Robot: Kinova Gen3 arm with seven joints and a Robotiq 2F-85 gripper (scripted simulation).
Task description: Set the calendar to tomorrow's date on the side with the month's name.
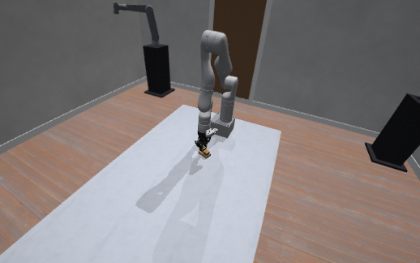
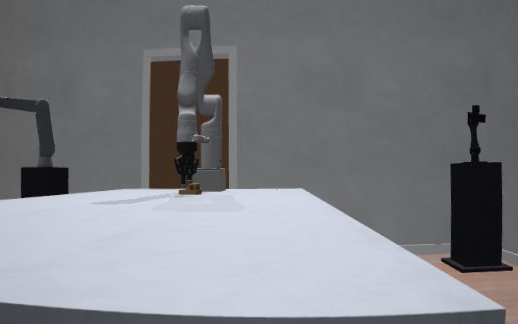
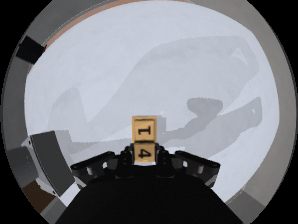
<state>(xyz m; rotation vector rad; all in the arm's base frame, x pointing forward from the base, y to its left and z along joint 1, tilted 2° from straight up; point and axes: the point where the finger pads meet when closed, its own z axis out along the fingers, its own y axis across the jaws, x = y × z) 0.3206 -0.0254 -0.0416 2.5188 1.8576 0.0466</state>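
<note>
The wooden digit cube lies 10 mm below my hand. Also, from my hand: wooden calendar tray (40 mm below, 10 mm to the left).
</note>
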